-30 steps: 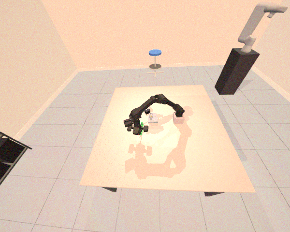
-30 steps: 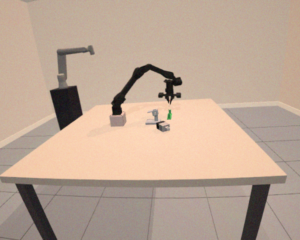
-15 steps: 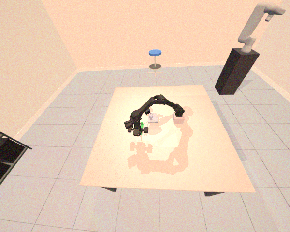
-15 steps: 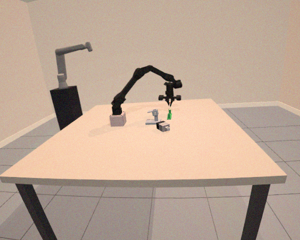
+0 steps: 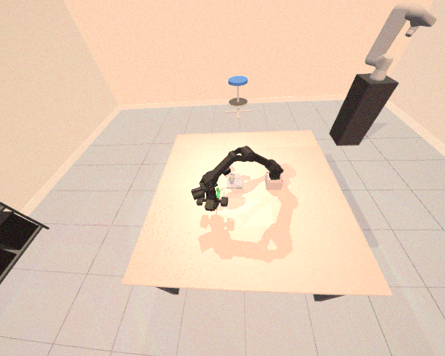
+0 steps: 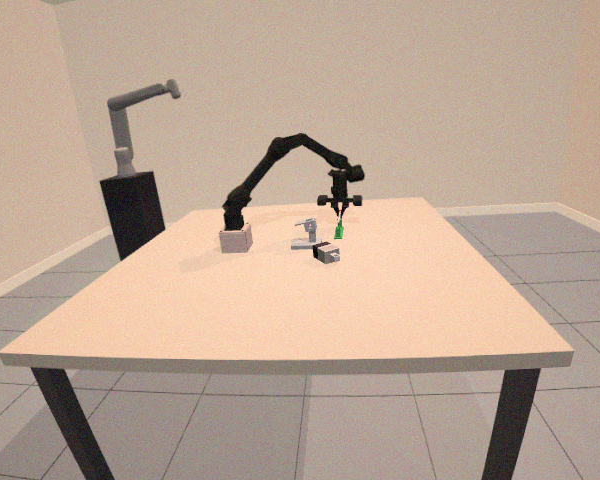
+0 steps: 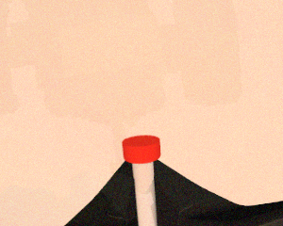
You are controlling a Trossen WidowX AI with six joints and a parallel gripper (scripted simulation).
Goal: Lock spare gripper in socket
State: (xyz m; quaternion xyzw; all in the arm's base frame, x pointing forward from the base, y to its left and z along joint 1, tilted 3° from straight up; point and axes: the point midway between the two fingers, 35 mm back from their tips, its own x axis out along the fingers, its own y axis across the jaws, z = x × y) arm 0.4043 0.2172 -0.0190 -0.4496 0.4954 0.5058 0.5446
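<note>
The green cradle is 1 cm behind my gripper tip, 10 cm to the right of it and 1 cm below it. From my gripper tip the other things lie so: mount 12 cm behind, 23 cm to the right, 2 cm above; spare gripper 5 cm behind, 37 cm to the right, 1 cm below.
</note>
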